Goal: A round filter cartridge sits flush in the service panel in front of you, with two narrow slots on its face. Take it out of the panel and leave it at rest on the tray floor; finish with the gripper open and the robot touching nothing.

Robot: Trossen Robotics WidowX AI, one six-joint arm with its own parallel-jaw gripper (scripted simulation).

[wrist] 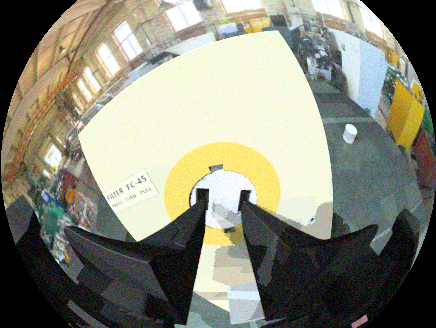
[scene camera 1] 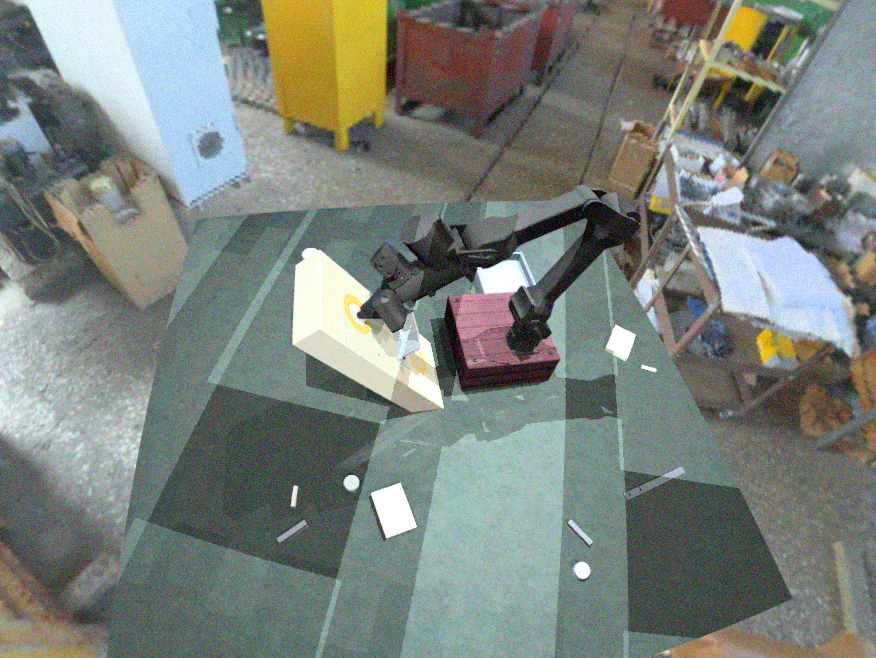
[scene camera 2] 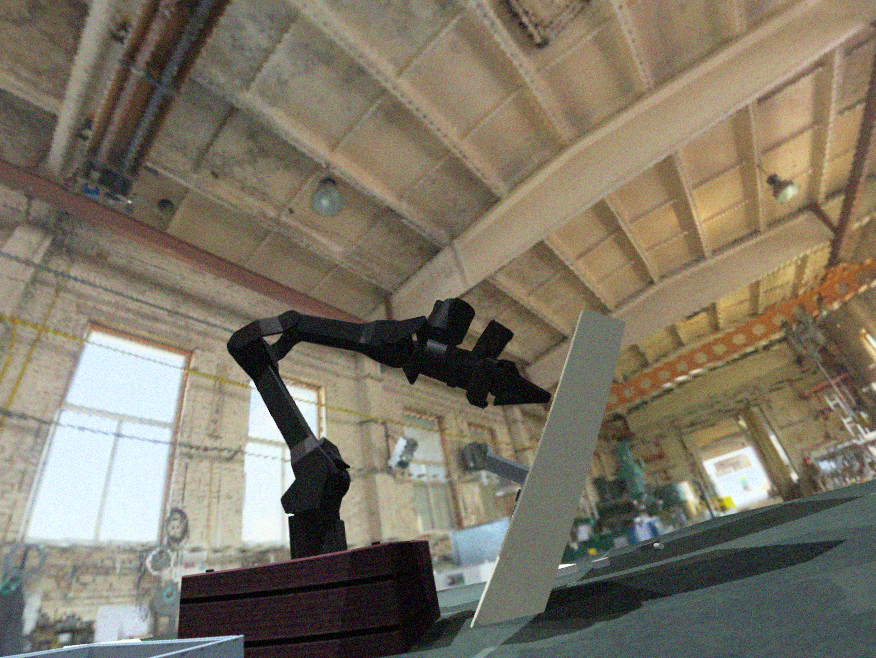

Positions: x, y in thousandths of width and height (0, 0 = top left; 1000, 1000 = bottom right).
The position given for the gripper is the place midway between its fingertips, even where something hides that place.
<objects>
gripper: wrist 515, 630; scene camera 1 410, 476; scene camera 2 628, 606
</objects>
